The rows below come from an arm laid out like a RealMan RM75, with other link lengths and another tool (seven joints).
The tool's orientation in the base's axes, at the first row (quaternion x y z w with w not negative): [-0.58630, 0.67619, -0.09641, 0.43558]
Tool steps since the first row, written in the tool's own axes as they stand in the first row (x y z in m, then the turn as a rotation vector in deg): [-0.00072, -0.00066, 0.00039, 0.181, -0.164, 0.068]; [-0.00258, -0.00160, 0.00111, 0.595, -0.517, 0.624]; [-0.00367, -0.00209, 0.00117, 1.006, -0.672, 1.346]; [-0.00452, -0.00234, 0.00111, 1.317, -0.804, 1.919]
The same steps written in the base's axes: [0.00069, 0.00059, 0.00053, 0.176, -0.181, -0.022]; [0.00174, 0.00221, 0.00159, 0.844, -0.436, -0.327]; [0.00206, 0.00305, 0.00238, 1.489, -0.568, -0.858]; [0.00214, 0.00370, 0.00298, 2.005, -0.661, -1.267]
